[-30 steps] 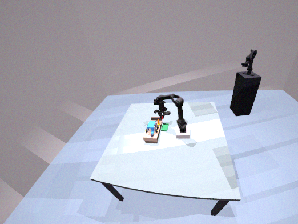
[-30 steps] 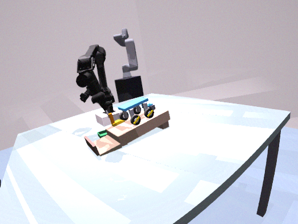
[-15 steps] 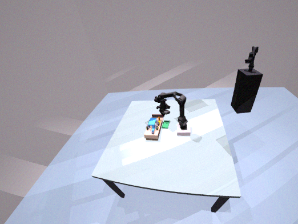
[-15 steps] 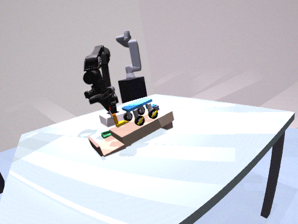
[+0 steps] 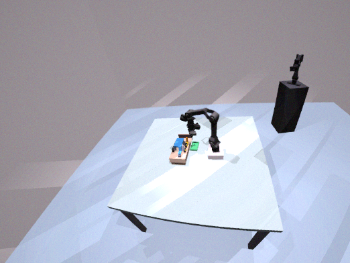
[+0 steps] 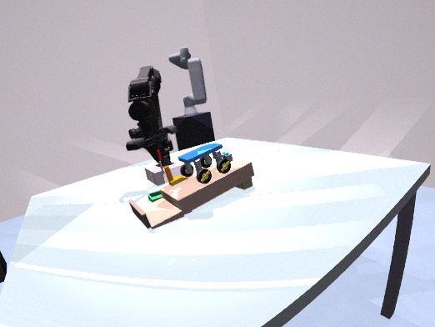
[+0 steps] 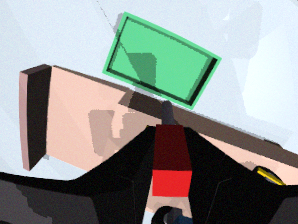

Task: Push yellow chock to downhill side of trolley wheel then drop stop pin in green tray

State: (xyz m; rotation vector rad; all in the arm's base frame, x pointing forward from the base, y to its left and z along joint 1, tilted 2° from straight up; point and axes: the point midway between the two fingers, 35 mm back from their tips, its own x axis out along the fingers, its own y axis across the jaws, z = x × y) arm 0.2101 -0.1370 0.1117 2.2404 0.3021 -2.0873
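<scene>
My gripper tip is 10 mm past the green tray and 140 mm above it. Also, from my gripper tip: blue-topped trolley: 120 mm ahead, 90 mm to the left, 20 mm below; red-headed stop pin: right at my gripper tip; yellow chock: 60 mm ahead, 20 mm to the left, 50 mm below.
</scene>
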